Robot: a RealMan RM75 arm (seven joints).
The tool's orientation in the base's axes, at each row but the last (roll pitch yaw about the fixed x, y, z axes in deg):
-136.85, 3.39, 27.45
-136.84, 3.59, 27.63
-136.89, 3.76, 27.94
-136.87, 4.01, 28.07
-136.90, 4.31, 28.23
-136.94, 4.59, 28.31
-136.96, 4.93, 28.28
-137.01, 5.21, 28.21
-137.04, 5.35, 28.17
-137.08, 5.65, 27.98
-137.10, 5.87, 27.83
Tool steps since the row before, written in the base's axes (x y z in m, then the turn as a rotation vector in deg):
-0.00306, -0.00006, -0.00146, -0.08, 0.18, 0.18
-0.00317, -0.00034, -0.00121, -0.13, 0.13, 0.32
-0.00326, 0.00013, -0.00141, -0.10, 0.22, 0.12
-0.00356, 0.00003, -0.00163, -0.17, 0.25, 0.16
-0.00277, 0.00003, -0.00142, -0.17, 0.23, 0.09
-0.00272, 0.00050, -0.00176, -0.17, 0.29, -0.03
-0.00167, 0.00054, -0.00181, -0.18, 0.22, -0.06
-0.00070, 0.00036, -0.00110, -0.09, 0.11, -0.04
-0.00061, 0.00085, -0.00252, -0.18, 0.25, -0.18
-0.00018, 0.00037, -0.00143, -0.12, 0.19, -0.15
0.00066, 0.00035, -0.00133, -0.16, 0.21, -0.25
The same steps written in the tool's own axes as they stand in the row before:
-0.00265, 0.00012, 0.00211, 0.00, -0.27, 0.00
-0.00288, 0.00010, 0.00182, -0.07, -0.34, -0.11
-0.00272, -0.00011, 0.00228, 0.01, -0.26, 0.08
-0.00301, 0.00002, 0.00251, -0.04, -0.33, 0.09
-0.00231, 0.00012, 0.00208, -0.05, -0.27, 0.13
-0.00201, 0.00005, 0.00259, -0.01, -0.22, 0.25
-0.00105, 0.00038, 0.00226, -0.05, -0.16, 0.24
-0.00034, 0.00030, 0.00127, -0.02, -0.07, 0.13
0.00010, 0.00096, 0.00255, -0.02, -0.10, 0.34
0.00016, 0.00067, 0.00132, 0.00, -0.06, 0.26
0.00088, 0.00085, 0.00091, -0.02, -0.02, 0.36

